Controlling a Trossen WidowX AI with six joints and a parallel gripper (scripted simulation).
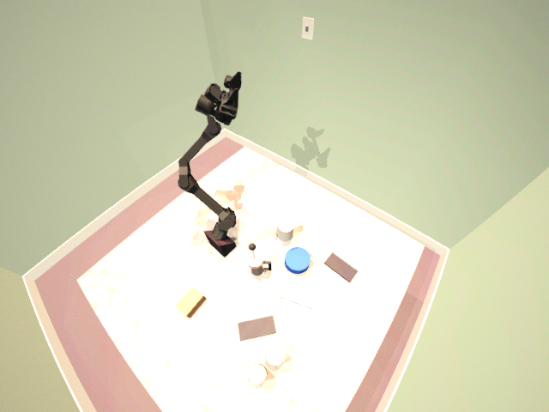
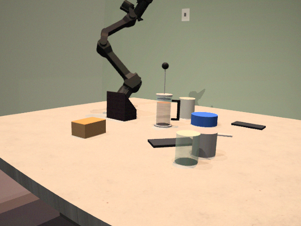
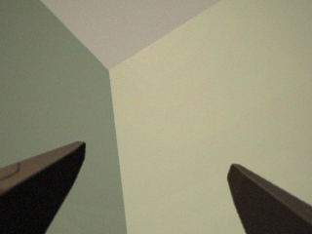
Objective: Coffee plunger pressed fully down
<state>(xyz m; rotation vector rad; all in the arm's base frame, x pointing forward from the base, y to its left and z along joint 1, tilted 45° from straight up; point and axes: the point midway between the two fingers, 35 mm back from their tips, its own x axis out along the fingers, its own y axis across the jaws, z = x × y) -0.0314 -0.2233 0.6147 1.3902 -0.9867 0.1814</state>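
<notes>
My gripper tip is 310 mm short of the coffee press, 230 mm to the left of it and 580 mm above it. The rest, counted from my gripper tip: white mug (250 mm ahead, 10 mm to the right, 660 mm below).
</notes>
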